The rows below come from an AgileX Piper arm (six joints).
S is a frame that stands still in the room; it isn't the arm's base.
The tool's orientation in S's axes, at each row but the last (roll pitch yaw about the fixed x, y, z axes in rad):
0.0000, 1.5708, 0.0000
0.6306, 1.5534, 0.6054
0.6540, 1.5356, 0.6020
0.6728, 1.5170, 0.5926
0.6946, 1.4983, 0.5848
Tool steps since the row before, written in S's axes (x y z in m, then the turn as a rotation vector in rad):
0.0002, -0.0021, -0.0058, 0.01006, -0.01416, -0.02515
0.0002, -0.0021, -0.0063, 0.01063, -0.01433, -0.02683
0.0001, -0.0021, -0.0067, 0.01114, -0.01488, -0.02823
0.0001, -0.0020, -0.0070, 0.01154, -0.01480, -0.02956
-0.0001, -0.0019, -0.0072, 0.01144, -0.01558, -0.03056
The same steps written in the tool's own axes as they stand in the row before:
0.0058, -0.0021, 0.0002, 0.02515, -0.01416, 0.01006
0.0063, -0.0022, 0.0002, 0.02684, -0.01433, 0.01061
0.0067, -0.0022, 0.0000, 0.02824, -0.01489, 0.01111
0.0069, -0.0022, 0.0000, 0.02959, -0.01482, 0.01144
0.0071, -0.0022, -0.0003, 0.03055, -0.01565, 0.01138

